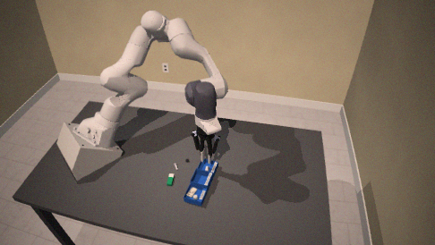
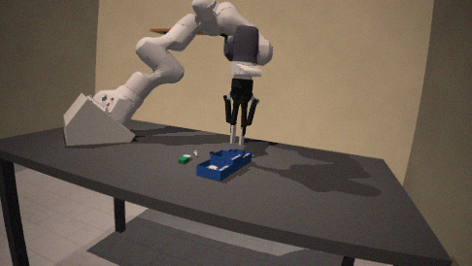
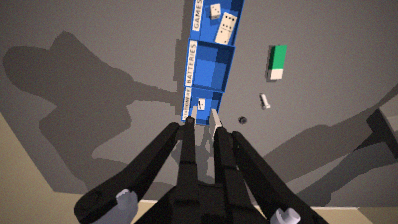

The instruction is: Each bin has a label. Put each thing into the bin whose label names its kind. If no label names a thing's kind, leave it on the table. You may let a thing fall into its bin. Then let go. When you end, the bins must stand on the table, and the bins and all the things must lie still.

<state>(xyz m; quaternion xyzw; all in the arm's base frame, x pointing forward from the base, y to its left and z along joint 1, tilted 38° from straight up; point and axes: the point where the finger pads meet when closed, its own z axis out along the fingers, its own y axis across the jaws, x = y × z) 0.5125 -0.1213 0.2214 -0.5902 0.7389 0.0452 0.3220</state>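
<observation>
The eraser lies 15 cm behind my hand, 10 cm to the right of it and 9 cm below it. Also, from my hand: white bolt: 15 cm behind, 9 cm below, 1 cm to the right; then dark round thing: 11 cm behind, 10 cm below, 4 cm to the left; then pale grey piece: 9 cm below.
</observation>
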